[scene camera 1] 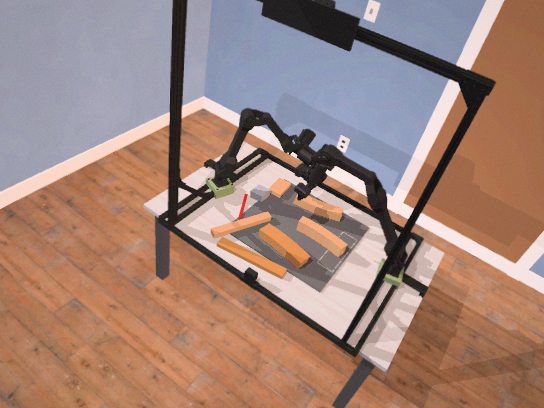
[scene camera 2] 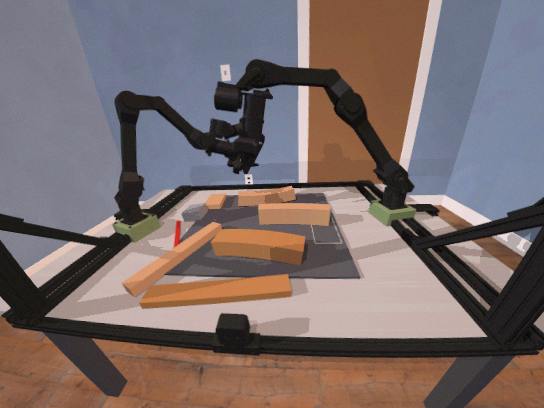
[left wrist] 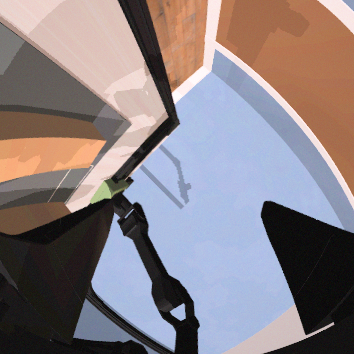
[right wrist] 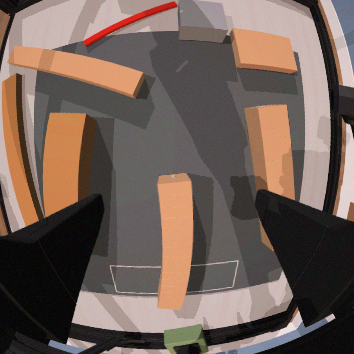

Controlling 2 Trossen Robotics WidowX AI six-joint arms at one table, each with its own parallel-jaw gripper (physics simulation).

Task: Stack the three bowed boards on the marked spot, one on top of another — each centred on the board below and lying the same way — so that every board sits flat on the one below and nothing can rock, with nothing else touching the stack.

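Places are measured from the left arm's base along level axes (x ahead, y left, z up), in metres.
Pixels of known places: left gripper, fingertip midpoint: (scene camera 1: 330, 171) (scene camera 2: 260, 155) (left wrist: 189, 208); right gripper, fingertip midpoint: (scene camera 2: 248, 169) (right wrist: 180, 199); left arm's base, origin of the base link: (scene camera 1: 220, 182) (scene camera 2: 134, 219); right arm's base, origin of the base link: (scene camera 1: 391, 270) (scene camera 2: 392, 204) (left wrist: 113, 197) (right wrist: 187, 348).
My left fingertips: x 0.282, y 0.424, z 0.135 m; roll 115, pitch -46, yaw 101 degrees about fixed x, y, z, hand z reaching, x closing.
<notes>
For each thing: its middle in the pictures, then the offset to it from my left fingertips. "pt": a spot on its surface instead. Level surfaces: height alone.
- pale bowed board, body centre: (right wrist: 170, 248) (left wrist: 30, 226) (scene camera 2: 292, 214) (scene camera 1: 320, 236) dx +0.210, dy -0.197, dz -0.150 m
- marked outline, surface spot: (right wrist: 113, 279) (scene camera 2: 328, 242) (scene camera 1: 325, 267) pt dx +0.342, dy -0.275, dz -0.179 m
- wider orange bowed board, body centre: (right wrist: 68, 190) (scene camera 2: 257, 245) (scene camera 1: 283, 245) dx +0.172, dy -0.380, dz -0.157 m
- short orange block, body centre: (right wrist: 264, 50) (scene camera 2: 215, 201) (scene camera 1: 279, 187) dx -0.157, dy -0.149, dz -0.169 m
- grey block, body centre: (right wrist: 200, 19) (scene camera 2: 195, 212) (scene camera 1: 260, 193) dx -0.158, dy -0.269, dz -0.163 m
- red strip, body centre: (right wrist: 130, 19) (scene camera 2: 177, 232) (scene camera 1: 243, 205) dx -0.131, dy -0.384, dz -0.179 m
- dark mat, its level: dz -0.179 m
A pale bowed board (scene camera 1: 322, 236) (scene camera 2: 294, 215) (right wrist: 175, 240) lies across the marked outline (scene camera 1: 327, 267) (scene camera 2: 327, 243) (right wrist: 113, 279). A wider orange bowed board (scene camera 1: 284, 245) (scene camera 2: 257, 245) (right wrist: 65, 160) and another pale one (scene camera 1: 320, 208) (scene camera 2: 265, 196) (right wrist: 275, 145) lie on the mat to either side. A slimmer pale one (scene camera 1: 241, 224) (scene camera 2: 172, 257) (right wrist: 75, 70) and a thin orange one (scene camera 1: 251, 257) (scene camera 2: 215, 291) (right wrist: 15, 145) lie farther out. My right gripper (right wrist: 180, 199) is open and empty, high above the mat. My left gripper (left wrist: 189, 208) is open and empty, raised; the right arm overlaps it in scene camera 2.
A short orange block (scene camera 1: 280, 187) (scene camera 2: 216, 201) (right wrist: 262, 50), a grey block (scene camera 1: 259, 193) (scene camera 2: 194, 212) (right wrist: 202, 20) and a red strip (scene camera 1: 243, 206) (scene camera 2: 177, 233) (right wrist: 131, 22) lie around the dark mat (scene camera 1: 320, 282) (scene camera 2: 345, 270). The hands overlap in both scene views. A black frame surrounds the table.
</notes>
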